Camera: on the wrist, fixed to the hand. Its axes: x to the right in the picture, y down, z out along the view.
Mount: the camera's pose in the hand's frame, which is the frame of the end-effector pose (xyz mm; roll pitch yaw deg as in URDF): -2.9 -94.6 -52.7 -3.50 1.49 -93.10
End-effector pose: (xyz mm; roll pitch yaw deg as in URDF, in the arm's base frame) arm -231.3 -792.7 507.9 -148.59 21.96 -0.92
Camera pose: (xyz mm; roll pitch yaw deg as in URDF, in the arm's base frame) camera -197.9 -740.0 596.4 -159.45 -31.55 78.76
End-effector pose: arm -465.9 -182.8 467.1 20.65 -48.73 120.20
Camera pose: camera -435.8 -95.6 410.4 46.93 16.79 45.16
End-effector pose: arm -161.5 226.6 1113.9 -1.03 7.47 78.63
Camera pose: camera -69.7 198.4 1063.7 -10.90 0.05 -14.50
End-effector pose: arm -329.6 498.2 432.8 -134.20 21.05 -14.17
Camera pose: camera -288.9 517.0 531.4 -156.49 -44.76 58.36
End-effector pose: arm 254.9 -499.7 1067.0 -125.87 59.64 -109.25
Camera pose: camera 236.8 -590.1 1123.9 -112.20 -27.59 -69.74
